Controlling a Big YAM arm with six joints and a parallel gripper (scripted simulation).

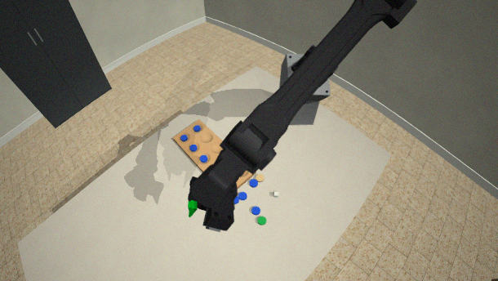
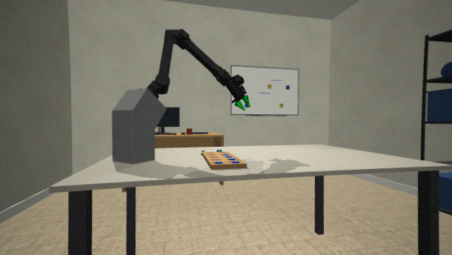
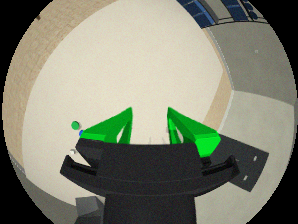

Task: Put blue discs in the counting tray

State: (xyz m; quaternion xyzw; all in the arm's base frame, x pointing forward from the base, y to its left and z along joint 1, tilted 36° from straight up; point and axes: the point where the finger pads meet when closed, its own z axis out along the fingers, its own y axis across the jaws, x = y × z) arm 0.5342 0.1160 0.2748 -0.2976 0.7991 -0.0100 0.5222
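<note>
Now: the green disc 290 mm below my hand, 180 mm behind it and 30 mm to the left of it. Also, from my hand: wooden counting tray: 330 mm to the right, 280 mm below, 160 mm behind; tan disc: 290 mm below, 270 mm behind, 120 mm to the right; small white cube: 280 mm below, 280 mm behind, 30 mm to the right.
</note>
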